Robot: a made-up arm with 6 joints. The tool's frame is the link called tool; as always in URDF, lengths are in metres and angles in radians.
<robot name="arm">
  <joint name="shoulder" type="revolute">
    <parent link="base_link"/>
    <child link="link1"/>
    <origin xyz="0.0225 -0.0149 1.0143" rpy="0 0 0"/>
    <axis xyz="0 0 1"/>
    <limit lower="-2.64" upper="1.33" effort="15" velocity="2.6"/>
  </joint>
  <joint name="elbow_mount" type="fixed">
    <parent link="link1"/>
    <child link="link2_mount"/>
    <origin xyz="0.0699 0.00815 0.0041" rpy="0 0 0"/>
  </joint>
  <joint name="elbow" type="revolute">
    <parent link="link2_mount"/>
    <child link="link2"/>
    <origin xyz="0.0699 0.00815 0.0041" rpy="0 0 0"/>
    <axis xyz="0 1 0"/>
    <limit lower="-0.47" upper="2.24" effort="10" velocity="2"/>
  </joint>
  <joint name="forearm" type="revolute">
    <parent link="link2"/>
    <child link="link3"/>
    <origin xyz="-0.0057 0.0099 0.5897" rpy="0 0 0"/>
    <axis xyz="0 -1 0"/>
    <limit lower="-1.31" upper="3.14" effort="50" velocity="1"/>
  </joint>
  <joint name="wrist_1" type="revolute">
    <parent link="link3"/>
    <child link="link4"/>
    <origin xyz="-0.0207 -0.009 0.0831" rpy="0 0 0"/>
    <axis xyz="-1 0 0"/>
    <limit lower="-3.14" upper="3.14" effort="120" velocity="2.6"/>
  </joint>
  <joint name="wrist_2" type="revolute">
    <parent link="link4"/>
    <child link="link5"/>
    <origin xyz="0.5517 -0.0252 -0.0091" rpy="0 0 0"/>
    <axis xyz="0 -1 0"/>
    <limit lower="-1.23" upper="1.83" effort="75" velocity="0.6"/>
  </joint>
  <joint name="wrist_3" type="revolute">
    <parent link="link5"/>
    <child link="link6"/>
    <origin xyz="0.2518 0.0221 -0.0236" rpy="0 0 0"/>
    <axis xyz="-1 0 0"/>
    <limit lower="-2.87" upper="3.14" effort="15" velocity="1.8"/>
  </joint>
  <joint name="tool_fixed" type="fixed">
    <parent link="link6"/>
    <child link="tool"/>
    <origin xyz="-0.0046 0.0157 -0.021" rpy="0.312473 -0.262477 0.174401"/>
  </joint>
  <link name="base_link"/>
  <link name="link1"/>
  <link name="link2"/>
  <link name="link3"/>
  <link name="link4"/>
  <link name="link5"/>
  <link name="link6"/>
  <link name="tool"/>
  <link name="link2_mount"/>
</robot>
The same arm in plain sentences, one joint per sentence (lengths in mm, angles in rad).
The arm has six revolute joints in a row. What follows holds with every joint at zero, and every direction is one of the base frame's.
The first joint sits 22.5 mm along +x and 14.9 mm along -y and 1014.3 mm along +z from the base frame's origin and turns about +z, from -2.64 to 1.33 rad.
The second joint sits 139.8 mm along +x and 16.3 mm along +y and 8.2 mm along +z from the first joint and turns about +y, from -0.47 to 2.24 rad.
The third joint sits 5.7 mm along -x and 9.9 mm along +y and 589.7 mm along +z from the second joint and turns about -y, from -1.31 to 3.14 rad.
The fourth joint sits 20.7 mm along -x and 9 mm along -y and 83.1 mm along +z from the third joint and turns about -x, from -3.14 to 3.14 rad.
The fifth joint sits 551.7 mm along +x and 25.2 mm along -y and 9.1 mm along -z from the fourth joint and turns about -y, from -1.23 to 1.83 rad.
The sixth joint sits 251.8 mm along +x and 22.1 mm along +y and 23.6 mm along -z from the fifth joint and turns about -x, from -2.87 to 3.14 rad.
The tool frame, which is the frame that the pose is given for, sits 4.6 mm along -x and 15.7 mm along +y and 21 mm along -z from the sixth joint; its axes are the base frame's turned by roll 0.3125, pitch -0.2625 and yaw 0.1744 rad (as in URDF: about the fixed x, then y, then z).

